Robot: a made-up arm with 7 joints. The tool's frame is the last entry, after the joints. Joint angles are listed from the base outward.
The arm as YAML. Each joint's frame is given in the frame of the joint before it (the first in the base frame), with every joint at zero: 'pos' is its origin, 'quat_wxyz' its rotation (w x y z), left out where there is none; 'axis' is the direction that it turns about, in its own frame. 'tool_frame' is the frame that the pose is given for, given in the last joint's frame.
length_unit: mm
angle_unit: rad
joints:
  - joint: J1
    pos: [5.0, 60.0, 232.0]
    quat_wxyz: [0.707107, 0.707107, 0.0, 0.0]
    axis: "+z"
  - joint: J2
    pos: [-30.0, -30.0, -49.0]
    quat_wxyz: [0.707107, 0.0, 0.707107, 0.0]
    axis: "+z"
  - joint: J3
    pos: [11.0, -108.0, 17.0]
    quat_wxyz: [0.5, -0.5, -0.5, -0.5]
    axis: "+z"
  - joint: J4
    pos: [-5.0, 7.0, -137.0]
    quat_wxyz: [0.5, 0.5, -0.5, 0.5]
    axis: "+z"
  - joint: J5
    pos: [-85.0, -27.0, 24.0]
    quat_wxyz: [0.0, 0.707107, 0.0, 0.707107]
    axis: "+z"
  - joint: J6
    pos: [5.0, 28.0, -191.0]
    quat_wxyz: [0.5, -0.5, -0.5, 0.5]
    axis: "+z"
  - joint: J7
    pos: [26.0, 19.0, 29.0]
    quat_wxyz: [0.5, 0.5, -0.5, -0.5]
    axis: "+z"
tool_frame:
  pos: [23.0, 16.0, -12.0]
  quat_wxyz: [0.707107, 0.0, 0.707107, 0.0]
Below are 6 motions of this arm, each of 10 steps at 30 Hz.
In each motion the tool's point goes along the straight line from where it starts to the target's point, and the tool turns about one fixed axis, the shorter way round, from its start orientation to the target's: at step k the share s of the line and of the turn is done. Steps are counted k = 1, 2, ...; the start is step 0. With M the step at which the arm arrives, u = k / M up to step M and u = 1 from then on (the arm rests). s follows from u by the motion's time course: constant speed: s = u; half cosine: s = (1 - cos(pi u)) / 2; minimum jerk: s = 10 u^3 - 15 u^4 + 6 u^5.
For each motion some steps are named. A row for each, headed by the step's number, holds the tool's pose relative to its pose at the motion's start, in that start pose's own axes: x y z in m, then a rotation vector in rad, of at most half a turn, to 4 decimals.
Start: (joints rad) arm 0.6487 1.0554 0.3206 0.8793 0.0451 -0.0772 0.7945
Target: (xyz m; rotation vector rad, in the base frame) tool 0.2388 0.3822 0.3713 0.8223 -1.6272 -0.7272
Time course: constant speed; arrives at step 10
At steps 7, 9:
7: 0.0816 -0.0283 0.0132 0.0425 -0.1642 -0.2192
9: 0.1049 -0.0363 0.0169 0.0547 -0.2111 -0.2819

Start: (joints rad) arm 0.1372 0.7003 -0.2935 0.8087 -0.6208 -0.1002 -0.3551
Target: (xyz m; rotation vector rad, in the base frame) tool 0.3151 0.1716 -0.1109 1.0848 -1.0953 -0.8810
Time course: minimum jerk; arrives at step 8
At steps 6, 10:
6: 0.0930 -0.0196 -0.0153 0.1203 -0.0549 0.1257
10: 0.1037 -0.0219 -0.0171 0.1342 -0.0612 0.1403

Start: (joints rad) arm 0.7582 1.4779 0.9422 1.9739 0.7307 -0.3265 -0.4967
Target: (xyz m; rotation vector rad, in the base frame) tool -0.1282 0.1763 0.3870 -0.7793 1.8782 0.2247
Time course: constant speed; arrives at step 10
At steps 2, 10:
2: 0.0154 0.0001 -0.0084 -0.0326 -0.0900 -0.0062
10: 0.0772 0.0005 -0.0418 -0.1631 -0.4500 -0.0310

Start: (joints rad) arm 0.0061 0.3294 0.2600 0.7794 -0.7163 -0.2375 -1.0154
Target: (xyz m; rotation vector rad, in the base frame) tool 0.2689 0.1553 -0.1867 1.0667 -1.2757 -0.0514
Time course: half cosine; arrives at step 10
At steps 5, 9, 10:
5: 0.0321 -0.0350 0.0303 -0.1428 0.0239 0.1682
9: 0.0627 -0.0682 0.0592 -0.2787 0.0466 0.3282
10: 0.0643 -0.0699 0.0607 -0.2857 0.0478 0.3364

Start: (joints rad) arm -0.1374 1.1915 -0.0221 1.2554 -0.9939 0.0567 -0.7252
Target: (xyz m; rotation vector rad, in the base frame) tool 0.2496 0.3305 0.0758 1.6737 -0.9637 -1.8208
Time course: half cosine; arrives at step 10
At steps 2, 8, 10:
2: -0.0037 0.0029 -0.0024 -0.0212 -0.0246 0.0021
8: -0.0349 0.0272 -0.0231 -0.2006 -0.2334 0.0199
10: -0.0386 0.0301 -0.0255 -0.2218 -0.2580 0.0220

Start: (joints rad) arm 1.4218 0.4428 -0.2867 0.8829 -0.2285 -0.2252 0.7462
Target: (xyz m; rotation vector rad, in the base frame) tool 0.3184 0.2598 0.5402 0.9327 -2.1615 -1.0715
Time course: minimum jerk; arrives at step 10
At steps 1, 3, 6, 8, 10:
1: 0.0005 0.0009 0.0006 0.0029 -0.0006 -0.0025
3: 0.0100 0.0177 0.0114 0.0547 -0.0119 -0.0473
6: 0.0417 0.0741 0.0478 0.2291 -0.0497 -0.1979
8: 0.0575 0.1022 0.0660 0.3161 -0.0686 -0.2732
10: 0.0611 0.1085 0.0700 0.3356 -0.0728 -0.2900

